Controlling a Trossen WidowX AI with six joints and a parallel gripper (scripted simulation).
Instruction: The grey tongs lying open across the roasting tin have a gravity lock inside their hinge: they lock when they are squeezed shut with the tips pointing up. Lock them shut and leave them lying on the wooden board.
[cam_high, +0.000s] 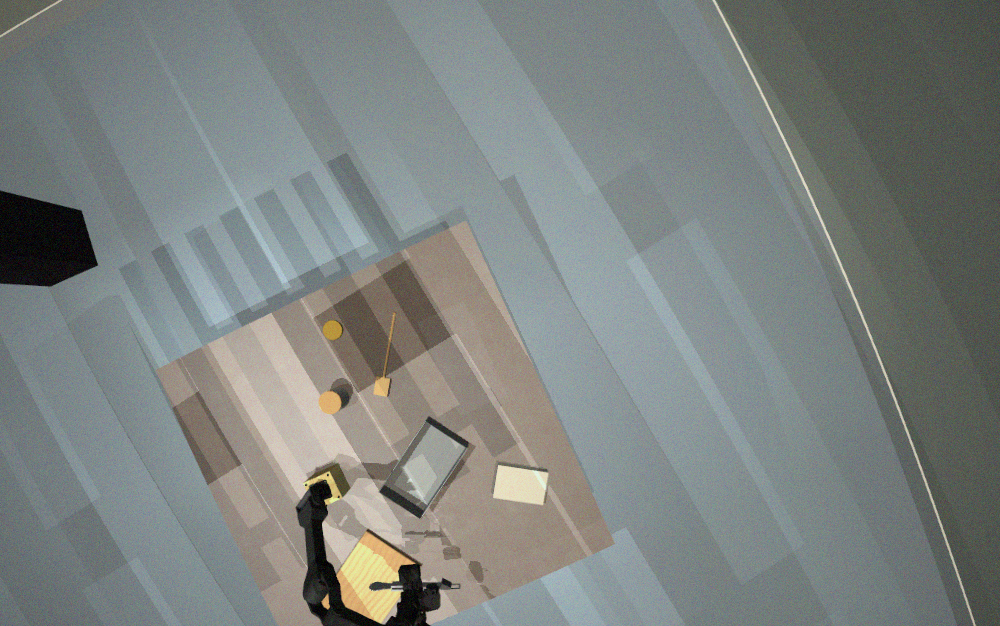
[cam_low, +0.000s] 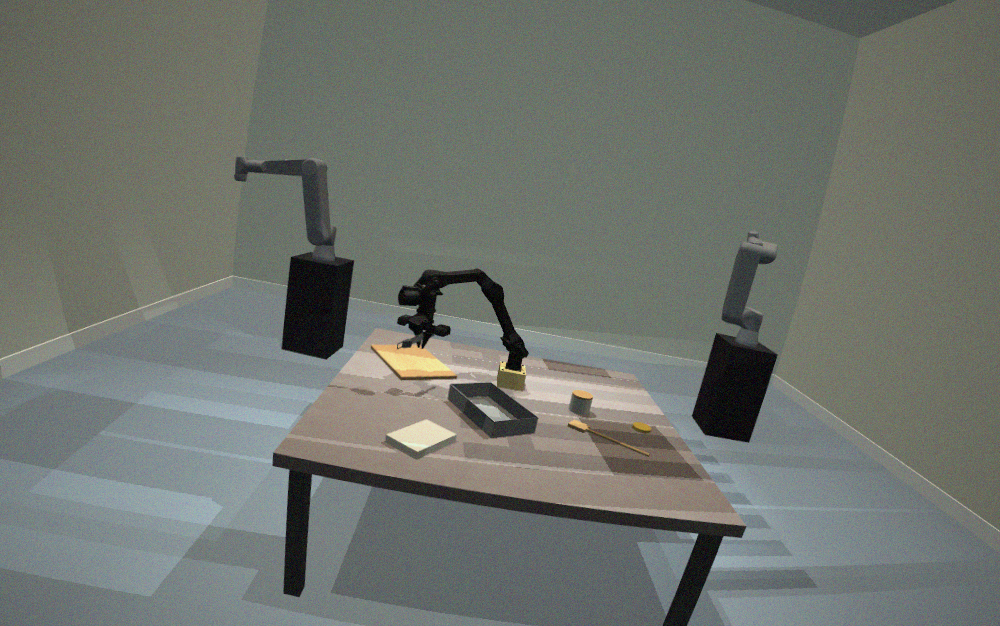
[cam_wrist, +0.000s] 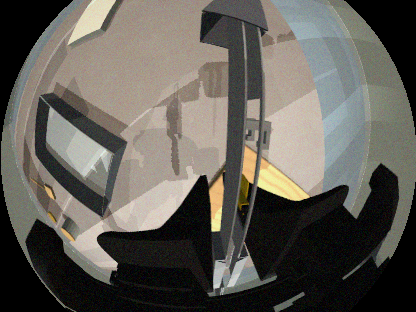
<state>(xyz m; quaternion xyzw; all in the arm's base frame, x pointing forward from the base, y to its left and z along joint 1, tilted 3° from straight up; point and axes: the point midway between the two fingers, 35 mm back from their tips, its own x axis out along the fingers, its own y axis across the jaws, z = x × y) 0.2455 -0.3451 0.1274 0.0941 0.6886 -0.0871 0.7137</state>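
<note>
Now: the wooden board 260 mm behind my gripper tip, 150 mm below it and 70 mm to the right of it. From my gripper tip the other things lie so: cream block: 400 mm ahead, 140 mm below, 110 mm to the left; yellow disc: 860 mm to the left, 150 mm below, 40 mm behind; roasting tin: 290 mm to the left, 130 mm below, 110 mm ahead.
</note>
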